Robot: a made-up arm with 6 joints. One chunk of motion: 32 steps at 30 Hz.
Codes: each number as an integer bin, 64 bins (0 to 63) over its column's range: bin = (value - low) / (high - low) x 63, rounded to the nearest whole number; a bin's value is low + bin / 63 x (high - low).
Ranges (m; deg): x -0.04..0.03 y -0.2..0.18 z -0.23..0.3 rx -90..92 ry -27..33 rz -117..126
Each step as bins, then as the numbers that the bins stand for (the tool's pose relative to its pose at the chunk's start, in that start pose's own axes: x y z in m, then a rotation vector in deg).
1 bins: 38 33 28 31 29 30
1 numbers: 0.0022 -0.0010 0.0056 -0.44 0.62 -1.29
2 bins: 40 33 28 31 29 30
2 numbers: 0.0044 -0.0010 0.0056 -0.44 0.62 -1.29
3 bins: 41 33 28 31 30 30
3 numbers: 0.0056 -0.0010 0.0056 -0.44 1.57 -1.29
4 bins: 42 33 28 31 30 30
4 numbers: 0.0067 -0.0010 0.0056 -0.44 1.57 -1.29
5 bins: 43 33 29 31 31 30
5 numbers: 0.0078 -0.0010 0.0140 -0.44 2.52 -1.29
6 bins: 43 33 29 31 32 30
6 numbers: 0.0078 -0.0010 0.0140 -0.44 3.48 -1.29
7 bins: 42 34 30 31 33 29
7 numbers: 0.0067 0.0051 0.0224 -0.44 4.43 -5.14
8 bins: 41 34 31 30 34 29
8 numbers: 0.0056 0.0051 0.0308 -3.33 5.38 -5.14
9 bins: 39 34 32 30 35 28
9 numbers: 0.0033 0.0051 0.0392 -3.33 6.33 -9.00
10 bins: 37 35 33 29 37 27
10 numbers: 0.0011 0.0111 0.0476 -6.22 8.24 -12.86
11 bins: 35 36 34 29 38 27
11 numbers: -0.0011 0.0171 0.0560 -6.22 9.19 -12.86
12 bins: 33 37 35 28 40 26
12 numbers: -0.0033 0.0232 0.0644 -9.11 11.10 -16.71
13 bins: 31 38 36 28 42 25
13 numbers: -0.0056 0.0292 0.0729 -9.11 13.00 -20.57
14 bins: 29 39 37 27 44 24
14 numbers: -0.0078 0.0352 0.0813 -12.00 14.90 -24.43
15 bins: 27 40 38 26 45 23
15 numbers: -0.0100 0.0413 0.0897 -14.89 15.86 -28.29
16 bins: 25 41 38 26 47 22
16 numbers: -0.0122 0.0473 0.0897 -14.89 17.76 -32.14
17 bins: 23 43 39 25 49 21
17 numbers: -0.0144 0.0594 0.0981 -17.78 19.67 -36.00
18 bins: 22 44 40 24 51 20
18 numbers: -0.0156 0.0654 0.1065 -20.67 21.57 -39.86
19 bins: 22 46 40 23 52 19
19 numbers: -0.0156 0.0775 0.1065 -23.56 22.52 -43.71
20 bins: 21 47 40 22 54 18
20 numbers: -0.0167 0.0835 0.1065 -26.44 24.43 -47.57
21 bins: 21 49 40 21 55 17
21 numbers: -0.0167 0.0956 0.1065 -29.33 25.38 -51.43
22 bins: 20 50 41 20 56 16
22 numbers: -0.0178 0.1016 0.1149 -32.22 26.33 -55.29
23 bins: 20 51 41 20 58 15
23 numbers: -0.0178 0.1076 0.1149 -32.22 28.24 -59.14
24 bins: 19 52 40 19 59 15
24 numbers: -0.0189 0.1137 0.1065 -35.11 29.19 -59.14
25 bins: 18 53 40 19 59 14
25 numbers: -0.0200 0.1197 0.1065 -35.11 29.19 -63.00
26 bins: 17 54 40 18 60 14
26 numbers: -0.0211 0.1257 0.1065 -38.00 30.14 -63.00
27 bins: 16 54 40 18 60 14
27 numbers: -0.0222 0.1257 0.1065 -38.00 30.14 -63.00
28 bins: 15 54 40 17 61 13
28 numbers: -0.0233 0.1257 0.1065 -40.89 31.10 -66.86
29 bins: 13 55 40 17 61 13
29 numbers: -0.0256 0.1317 0.1065 -40.89 31.10 -66.86
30 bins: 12 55 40 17 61 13
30 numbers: -0.0267 0.1317 0.1065 -40.89 31.10 -66.86
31 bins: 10 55 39 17 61 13
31 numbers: -0.0289 0.1317 0.0981 -40.89 31.10 -66.86
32 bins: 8 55 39 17 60 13
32 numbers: -0.0311 0.1317 0.0981 -40.89 30.14 -66.86
